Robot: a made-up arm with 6 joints.
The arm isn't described. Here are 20 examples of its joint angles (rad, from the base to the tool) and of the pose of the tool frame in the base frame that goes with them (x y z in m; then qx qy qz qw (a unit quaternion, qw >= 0)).
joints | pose
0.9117 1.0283 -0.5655 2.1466 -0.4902 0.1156 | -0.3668 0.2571 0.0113 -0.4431 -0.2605 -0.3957 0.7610
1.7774 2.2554 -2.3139 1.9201 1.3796 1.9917 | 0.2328 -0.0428 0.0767 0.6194 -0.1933 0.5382 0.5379
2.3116 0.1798 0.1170 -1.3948 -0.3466 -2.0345 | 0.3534 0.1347 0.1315 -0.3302 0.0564 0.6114 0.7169
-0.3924 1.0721 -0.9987 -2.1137 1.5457 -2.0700 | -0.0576 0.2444 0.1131 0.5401 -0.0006 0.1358 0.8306
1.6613 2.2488 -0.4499 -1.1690 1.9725 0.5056 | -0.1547 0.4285 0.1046 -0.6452 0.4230 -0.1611 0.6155
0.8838 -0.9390 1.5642 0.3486 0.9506 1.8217 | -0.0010 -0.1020 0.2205 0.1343 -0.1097 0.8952 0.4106
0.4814 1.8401 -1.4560 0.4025 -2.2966 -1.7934 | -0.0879 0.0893 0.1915 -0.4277 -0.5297 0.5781 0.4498
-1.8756 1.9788 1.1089 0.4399 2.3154 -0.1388 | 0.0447 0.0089 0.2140 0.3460 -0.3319 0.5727 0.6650
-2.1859 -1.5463 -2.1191 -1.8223 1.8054 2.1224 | 0.1613 -0.1358 -0.0603 0.7203 -0.5823 0.2897 0.2413
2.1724 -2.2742 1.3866 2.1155 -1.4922 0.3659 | -0.1032 0.0748 -0.1721 0.9120 0.2126 -0.0915 0.3386
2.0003 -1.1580 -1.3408 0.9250 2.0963 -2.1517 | 0.0095 0.0578 0.0891 0.1632 0.6038 -0.3670 0.6885
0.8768 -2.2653 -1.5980 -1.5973 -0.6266 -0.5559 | -0.0231 -0.1316 0.0221 -0.0327 -0.8119 0.0211 0.5825
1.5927 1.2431 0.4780 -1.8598 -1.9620 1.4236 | -0.1332 0.0332 -0.1465 0.4696 -0.1445 0.1500 0.8580
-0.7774 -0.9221 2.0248 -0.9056 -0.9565 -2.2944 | -0.0925 -0.1643 0.2850 0.3757 -0.7290 0.0585 0.5691
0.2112 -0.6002 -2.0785 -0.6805 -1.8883 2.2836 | 0.1231 -0.0861 0.0836 0.4832 -0.1585 0.7848 0.3543
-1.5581 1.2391 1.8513 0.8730 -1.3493 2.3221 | -0.2500 0.1955 0.2656 -0.2456 -0.7042 -0.4624 0.4795
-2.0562 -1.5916 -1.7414 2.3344 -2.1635 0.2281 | 0.1383 -0.0949 0.2830 0.3249 0.8311 -0.4285 0.1417
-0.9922 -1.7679 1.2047 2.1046 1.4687 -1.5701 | -0.2744 0.1073 0.4726 0.6705 0.4410 -0.0274 0.5960
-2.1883 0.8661 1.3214 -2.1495 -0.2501 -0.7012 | -0.0860 0.1061 0.6488 -0.8677 -0.1679 0.1438 0.4452
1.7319 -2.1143 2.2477 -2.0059 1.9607 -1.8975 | -0.1211 0.0124 -0.1259 -0.2754 0.5100 0.5994 0.5521
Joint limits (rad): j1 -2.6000..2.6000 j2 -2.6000..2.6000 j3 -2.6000..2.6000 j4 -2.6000..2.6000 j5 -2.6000..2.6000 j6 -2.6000..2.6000
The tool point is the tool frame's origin. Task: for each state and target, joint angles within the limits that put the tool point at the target. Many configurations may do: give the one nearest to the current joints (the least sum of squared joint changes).
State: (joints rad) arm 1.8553 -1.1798 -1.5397 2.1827 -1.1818 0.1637
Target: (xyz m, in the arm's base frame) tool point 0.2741 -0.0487 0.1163
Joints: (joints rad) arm 2.0798 -1.4343 -1.2257 2.0710 -1.1873 0.2149
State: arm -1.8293 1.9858 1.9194 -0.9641 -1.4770 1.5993
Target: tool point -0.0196 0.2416 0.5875
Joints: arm -2.2390 2.2590 2.1993 -1.4063 -1.6623 1.2191
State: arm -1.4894 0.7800 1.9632 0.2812 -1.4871 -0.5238
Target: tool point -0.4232 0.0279 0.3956
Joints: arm -1.0857 0.9633 1.7051 0.4315 -1.4365 0.0281
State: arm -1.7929 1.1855 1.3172 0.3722 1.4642 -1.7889
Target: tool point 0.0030 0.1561 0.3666
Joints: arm -1.8137 1.3204 1.3223 0.0647 1.5522 -2.2787
